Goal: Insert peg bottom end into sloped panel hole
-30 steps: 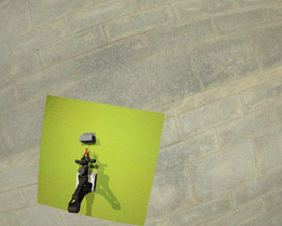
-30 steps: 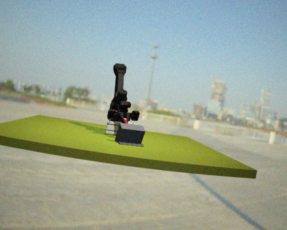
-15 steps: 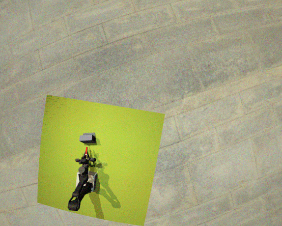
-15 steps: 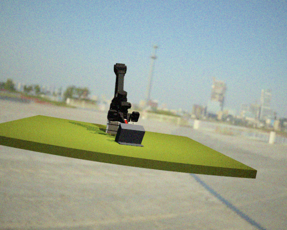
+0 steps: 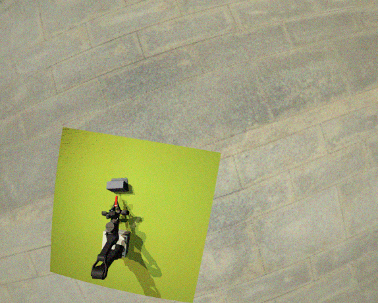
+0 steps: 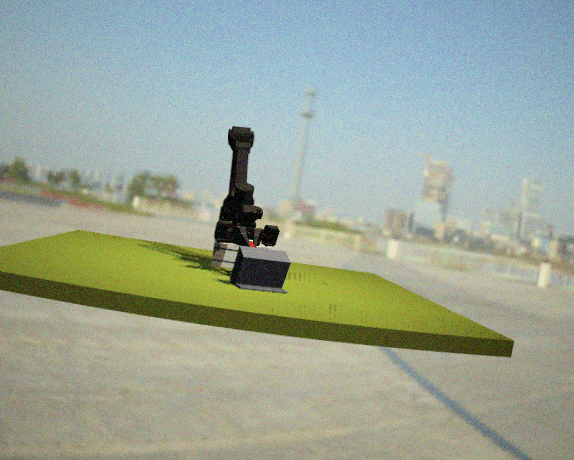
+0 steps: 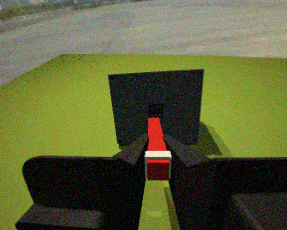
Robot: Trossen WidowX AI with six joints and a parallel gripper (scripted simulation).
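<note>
Now: gripper tip 90 mm short of the sloped panel, 30 mm to the right of it and 50 mm above it. Round my gripper tip: red square peg (10 mm behind, 10 mm to the right, 10 mm above).
</note>
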